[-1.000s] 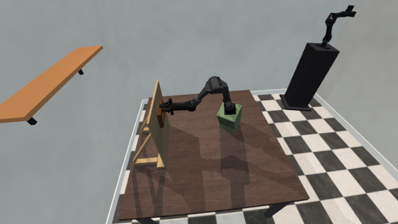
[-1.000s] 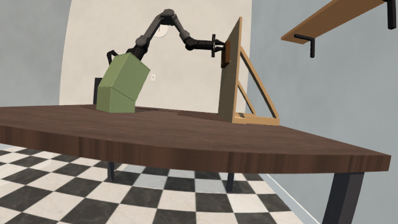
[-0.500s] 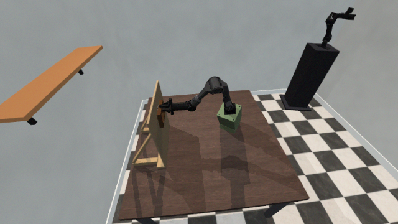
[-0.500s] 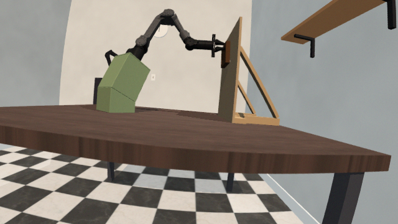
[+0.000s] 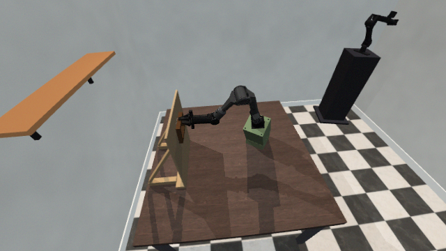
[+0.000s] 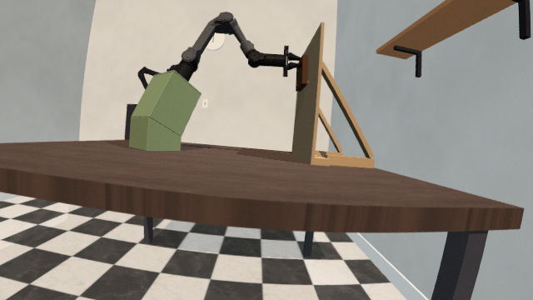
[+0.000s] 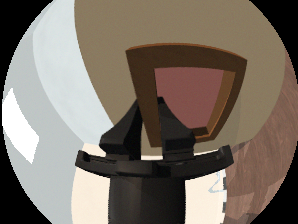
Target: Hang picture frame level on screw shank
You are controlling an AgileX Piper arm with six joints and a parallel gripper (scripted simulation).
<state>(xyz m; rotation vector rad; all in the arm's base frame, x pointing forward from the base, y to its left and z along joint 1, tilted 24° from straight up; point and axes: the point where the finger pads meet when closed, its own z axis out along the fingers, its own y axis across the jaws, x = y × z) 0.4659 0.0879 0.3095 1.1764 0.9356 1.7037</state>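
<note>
The brown picture frame lies 6 cm below my hand, 1 cm to the left of it and 1 cm ahead of it.
</note>
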